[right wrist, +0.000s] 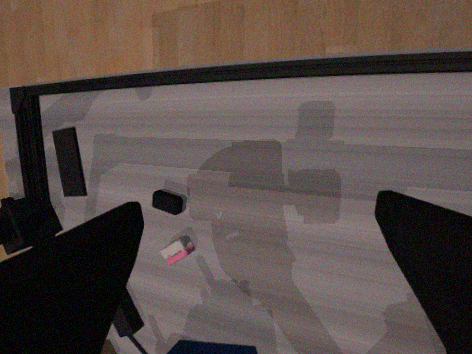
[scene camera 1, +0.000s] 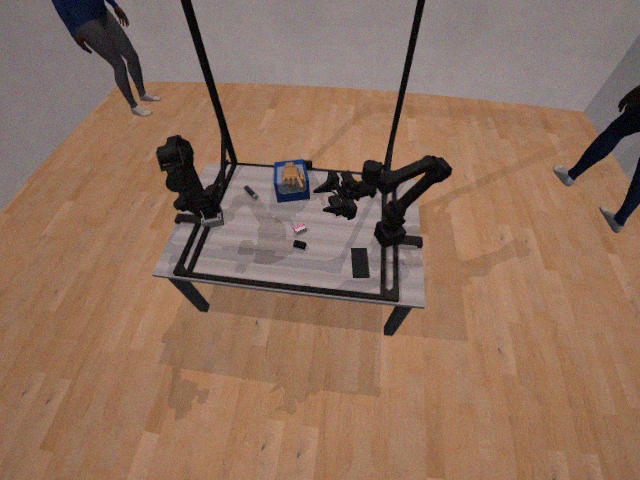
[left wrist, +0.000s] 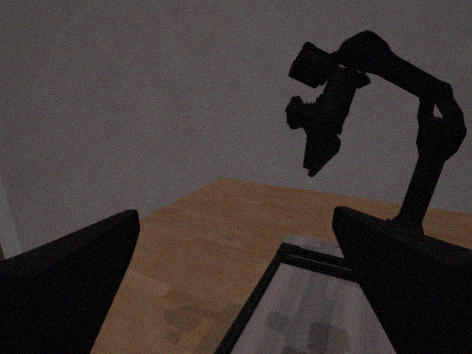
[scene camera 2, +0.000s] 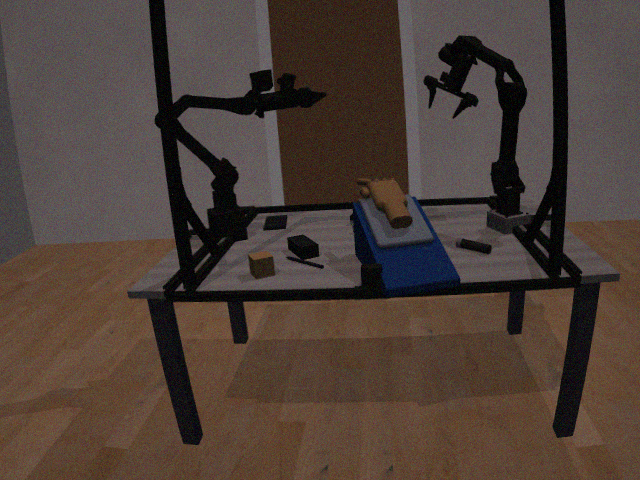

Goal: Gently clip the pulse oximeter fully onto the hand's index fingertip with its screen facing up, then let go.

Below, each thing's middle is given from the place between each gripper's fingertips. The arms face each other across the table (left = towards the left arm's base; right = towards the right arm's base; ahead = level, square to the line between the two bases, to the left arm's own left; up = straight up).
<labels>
Right now my left hand is 480 mm past the grey pad on blue block (scene camera 2: 413,259), 380 mm above it and 220 mm to the left of it.
I see the grey pad on blue block 530 mm behind my right hand, 170 mm to the left of it and 290 mm below it.
</labels>
